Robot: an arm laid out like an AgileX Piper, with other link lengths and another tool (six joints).
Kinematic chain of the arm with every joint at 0, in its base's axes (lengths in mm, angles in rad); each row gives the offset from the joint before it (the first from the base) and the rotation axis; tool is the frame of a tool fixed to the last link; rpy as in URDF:
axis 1: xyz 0 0 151.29 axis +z
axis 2: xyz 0 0 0 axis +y
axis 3: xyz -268.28 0 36.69 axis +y
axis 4: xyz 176 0 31.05 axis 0.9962 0 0.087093
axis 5: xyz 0 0 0 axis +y
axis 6: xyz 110.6 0 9.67 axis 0.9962 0 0.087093
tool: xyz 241.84 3 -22.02 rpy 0.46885 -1.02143 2.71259
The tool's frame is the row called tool.
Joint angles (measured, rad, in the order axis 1, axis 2, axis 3, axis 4, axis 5, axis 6), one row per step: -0.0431, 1.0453, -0.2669, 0.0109, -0.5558, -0.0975; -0.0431, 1.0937, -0.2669, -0.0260, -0.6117, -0.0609; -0.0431, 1.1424, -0.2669, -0.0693, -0.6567, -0.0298; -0.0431, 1.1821, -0.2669, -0.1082, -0.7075, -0.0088; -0.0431, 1.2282, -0.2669, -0.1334, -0.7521, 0.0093; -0.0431, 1.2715, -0.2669, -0.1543, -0.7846, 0.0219; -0.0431, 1.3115, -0.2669, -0.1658, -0.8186, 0.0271; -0.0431, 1.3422, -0.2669, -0.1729, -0.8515, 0.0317; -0.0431, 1.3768, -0.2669, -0.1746, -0.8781, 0.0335
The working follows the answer.
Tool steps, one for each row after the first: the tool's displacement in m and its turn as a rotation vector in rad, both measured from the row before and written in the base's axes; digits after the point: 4 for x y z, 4 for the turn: 0.0081, 0.0072, 0.0002, 0.0084, -0.0077, 0.0197; 0.0068, 0.0092, -0.0042, 0.0012, 0.0046, 0.0275; 0.0064, 0.0092, 0.0008, -0.0032, -0.0096, 0.0286; 0.0059, 0.0071, -0.0041, 0.0055, 0.0030, 0.0202; 0.0045, 0.0060, -0.0073, 0.0035, 0.0122, 0.0176; 0.0044, 0.0040, -0.0054, 0.0030, 0.0069, 0.0117; 0.0039, 0.0031, -0.0020, 0.0050, -0.0014, 0.0083; 0.0035, 0.0015, -0.0057, 0.0051, 0.0084, 0.0036
Tool pose at each row, in the base's axes (x y z in m, rotation vector in rad; rounded; the steps above come from the unrounded poses): 0.3848, -0.0194, 0.2104, 1.7709, 0.3777, 2.3196; 0.3929, -0.0123, 0.2106, 1.7694, 0.3865, 2.3441; 0.3997, -0.0031, 0.2063, 1.7815, 0.4127, 2.3597; 0.4061, 0.0062, 0.2071, 1.7738, 0.4433, 2.3843; 0.4120, 0.0133, 0.2031, 1.7840, 0.4577, 2.3989; 0.4165, 0.0193, 0.1958, 1.8046, 0.4728, 2.4032; 0.4209, 0.0233, 0.1903, 1.8170, 0.4821, 2.4073; 0.4248, 0.0265, 0.1883, 1.8189, 0.4849, 2.4172; 0.4284, 0.0280, 0.1826, 1.8325, 0.4836, 2.4164

